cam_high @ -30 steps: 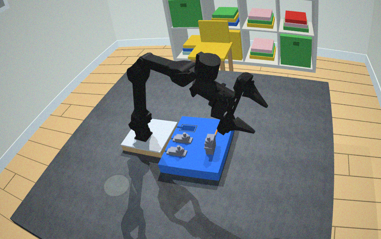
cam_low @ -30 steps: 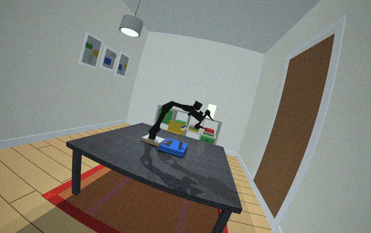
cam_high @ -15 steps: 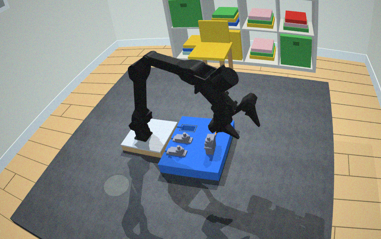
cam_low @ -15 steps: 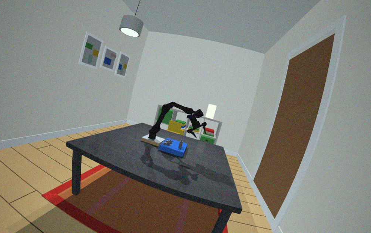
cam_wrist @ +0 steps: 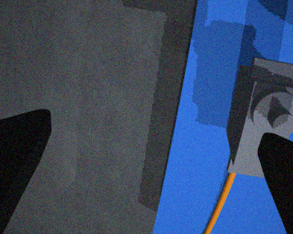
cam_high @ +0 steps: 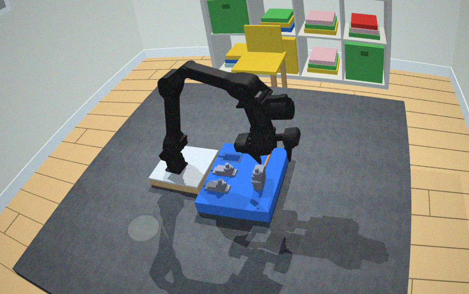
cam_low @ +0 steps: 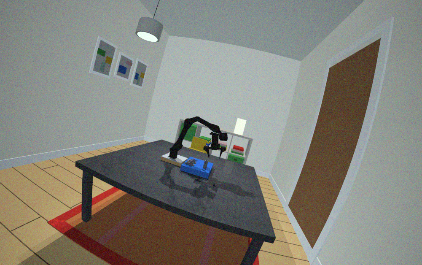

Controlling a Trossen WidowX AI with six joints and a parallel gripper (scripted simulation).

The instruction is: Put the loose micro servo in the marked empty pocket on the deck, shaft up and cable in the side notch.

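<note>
Right now the blue deck is 13 cm below my gripper tip, 9 cm behind it and 3 cm to the left of it.
</note>
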